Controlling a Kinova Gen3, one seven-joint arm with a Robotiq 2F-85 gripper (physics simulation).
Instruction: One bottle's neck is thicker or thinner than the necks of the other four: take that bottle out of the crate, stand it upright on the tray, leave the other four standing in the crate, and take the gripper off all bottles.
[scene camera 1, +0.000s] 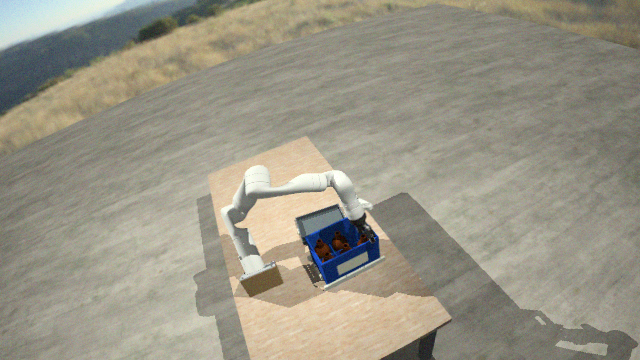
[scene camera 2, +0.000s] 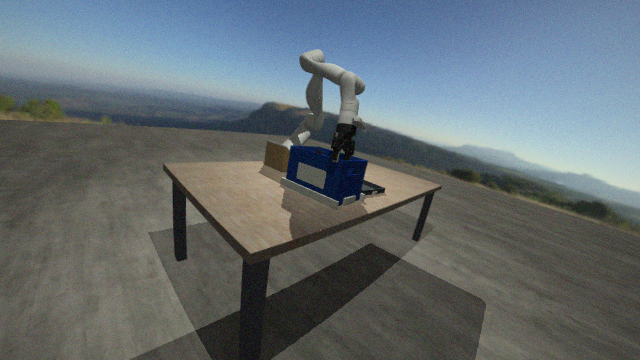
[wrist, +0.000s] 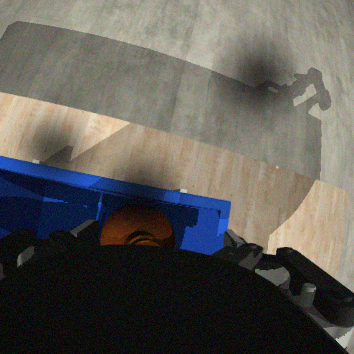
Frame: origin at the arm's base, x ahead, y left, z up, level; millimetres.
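Seen in the pictures: gripper, fingertip midpoint: (scene camera 1: 367, 237) (wrist: 158, 238); arm's base, link origin: (scene camera 1: 256, 270) (scene camera 2: 284, 154).
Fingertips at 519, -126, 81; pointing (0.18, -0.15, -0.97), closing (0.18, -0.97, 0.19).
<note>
Offsets run from my fingertips to a thing's top centre, as dx, dy, dz. "pt": to the spot under its first point. Level surfaces: height alone.
A blue crate @[-107, +42, +20] (scene camera 1: 328, 273) (scene camera 2: 347, 181) (wrist: 205, 225) stands on the wooden table @[dz -154] (scene camera 1: 331, 325) and holds several brown bottles. One stands at the left (scene camera 1: 322, 248), and two stand in the middle (scene camera 1: 338, 240) (scene camera 1: 346, 246). My gripper (scene camera 1: 366, 234) (scene camera 2: 343, 155) is open and reaches down into the crate's right rear corner. Its fingers stand on either side of the brown bottle @[-15, +7, +8] (scene camera 1: 362, 239) (wrist: 137, 225) there, with nothing clamped. A grey tray @[pt -130, +345, -150] (scene camera 1: 320, 221) (scene camera 2: 372, 188) lies empty just behind the crate. The neck widths are too small to compare.
The arm's tan base block (scene camera 1: 261, 279) (scene camera 2: 276, 156) stands left of the crate. A white rail @[-98, -56, -125] (scene camera 1: 355, 273) (scene camera 2: 308, 191) runs along the crate's front foot. The table edge (wrist: 281, 168) lies close behind the crate's right side.
</note>
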